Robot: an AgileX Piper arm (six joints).
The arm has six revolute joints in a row. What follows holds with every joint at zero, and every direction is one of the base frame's. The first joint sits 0.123 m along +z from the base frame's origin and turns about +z. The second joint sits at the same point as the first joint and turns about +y. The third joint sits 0.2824 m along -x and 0.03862 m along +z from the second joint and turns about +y. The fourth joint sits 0.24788 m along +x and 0.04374 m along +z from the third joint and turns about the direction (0.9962, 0, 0.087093). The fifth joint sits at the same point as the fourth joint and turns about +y. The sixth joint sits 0.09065 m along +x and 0.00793 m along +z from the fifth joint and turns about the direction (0.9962, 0, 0.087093). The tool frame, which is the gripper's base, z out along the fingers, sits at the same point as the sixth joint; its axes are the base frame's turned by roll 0, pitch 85.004 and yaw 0 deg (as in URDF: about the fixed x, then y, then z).
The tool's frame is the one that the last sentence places.
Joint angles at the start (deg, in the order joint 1, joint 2, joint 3, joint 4, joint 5, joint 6):
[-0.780 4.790 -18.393 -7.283 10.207 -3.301]
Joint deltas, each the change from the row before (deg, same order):
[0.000 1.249 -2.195 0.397 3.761 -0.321]
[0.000 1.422 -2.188 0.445 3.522 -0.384]
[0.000 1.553 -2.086 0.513 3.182 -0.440]
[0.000 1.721 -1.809 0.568 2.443 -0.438]
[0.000 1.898 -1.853 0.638 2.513 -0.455]
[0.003 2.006 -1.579 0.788 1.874 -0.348]
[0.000 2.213 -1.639 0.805 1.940 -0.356]
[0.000 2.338 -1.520 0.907 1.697 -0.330]
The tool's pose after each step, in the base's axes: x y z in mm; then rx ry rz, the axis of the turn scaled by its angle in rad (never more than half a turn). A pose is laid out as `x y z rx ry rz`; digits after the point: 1 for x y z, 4 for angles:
42.6 -3.2 304.7 -0.0989 1.4710 -0.1785
43.3 -3.7 310.3 -0.0974 1.5193 -0.1781
44.5 -3.9 315.6 -0.0973 1.5657 -0.1764
46.9 -4.0 320.3 -0.0984 1.6070 -0.1727
49.9 -3.9 325.0 -0.1001 1.6518 -0.1673
54.0 -3.6 328.9 -0.1004 1.6921 -0.1569
58.9 -3.2 332.8 -0.1015 1.7361 -0.1457
64.7 -2.7 336.0 -0.1021 1.7801 -0.1316

